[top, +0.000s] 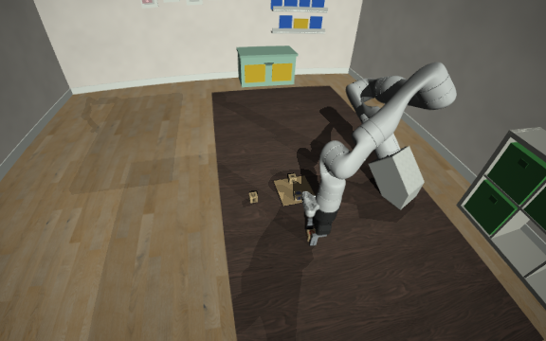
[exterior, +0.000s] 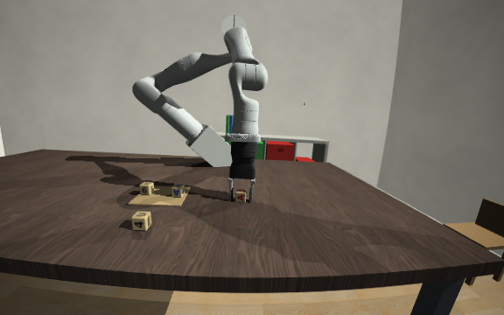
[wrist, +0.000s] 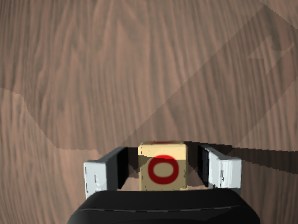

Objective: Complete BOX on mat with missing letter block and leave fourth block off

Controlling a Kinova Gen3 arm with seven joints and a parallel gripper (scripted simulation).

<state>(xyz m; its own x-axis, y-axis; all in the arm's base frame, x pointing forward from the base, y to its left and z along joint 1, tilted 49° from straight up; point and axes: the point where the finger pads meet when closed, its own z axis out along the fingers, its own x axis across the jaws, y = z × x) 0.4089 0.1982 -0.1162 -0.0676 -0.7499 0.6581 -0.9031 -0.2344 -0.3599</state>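
Right now my hand is right at the o block. The rest, counted from my hand: tan mat: 230 mm to the right, 20 mm below; then block marked U: 210 mm to the right, 170 mm ahead; then b block: 180 mm to the right.
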